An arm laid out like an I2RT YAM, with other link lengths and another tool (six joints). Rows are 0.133 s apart.
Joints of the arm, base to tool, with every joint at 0 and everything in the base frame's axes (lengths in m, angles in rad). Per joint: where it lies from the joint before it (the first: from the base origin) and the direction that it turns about. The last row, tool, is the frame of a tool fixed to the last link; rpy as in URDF.
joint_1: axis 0 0 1 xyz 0 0 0.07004
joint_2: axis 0 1 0 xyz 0.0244 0.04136 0.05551
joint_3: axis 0 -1 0 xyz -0.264 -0.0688 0
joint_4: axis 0 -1 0 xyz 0.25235 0.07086 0.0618
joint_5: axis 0 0 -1 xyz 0.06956 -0.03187 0.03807
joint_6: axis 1 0 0 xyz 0.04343 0 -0.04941
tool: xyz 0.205 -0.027 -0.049 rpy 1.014 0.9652 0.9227
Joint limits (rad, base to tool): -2.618..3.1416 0..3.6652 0..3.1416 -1.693..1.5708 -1.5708..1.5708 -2.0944..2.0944
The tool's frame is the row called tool.
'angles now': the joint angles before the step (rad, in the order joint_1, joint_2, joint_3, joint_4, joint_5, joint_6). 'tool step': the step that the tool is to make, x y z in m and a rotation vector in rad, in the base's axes. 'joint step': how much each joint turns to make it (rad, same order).
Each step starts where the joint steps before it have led.
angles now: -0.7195 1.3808 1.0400 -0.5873 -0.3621 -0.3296
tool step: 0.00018 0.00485 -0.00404 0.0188 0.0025 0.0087
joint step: 0.0000 0.0067 -0.0045 -0.0029 -0.0152 0.0004
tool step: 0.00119 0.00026 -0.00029 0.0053 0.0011 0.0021
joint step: 0.0001 0.0080 0.0072 -0.0034 -0.0038 0.0003
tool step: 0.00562 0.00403 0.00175 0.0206 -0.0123 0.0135
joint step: 0.0000 0.0133 0.0148 -0.0047 -0.0270 0.0030
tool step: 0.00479 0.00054 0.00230 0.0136 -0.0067 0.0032
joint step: -0.0001 0.0163 0.0210 -0.0060 -0.0138 0.0064
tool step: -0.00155 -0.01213 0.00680 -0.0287 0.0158 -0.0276
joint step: 0.0001 0.0093 0.0375 -0.0196 0.0421 0.0041
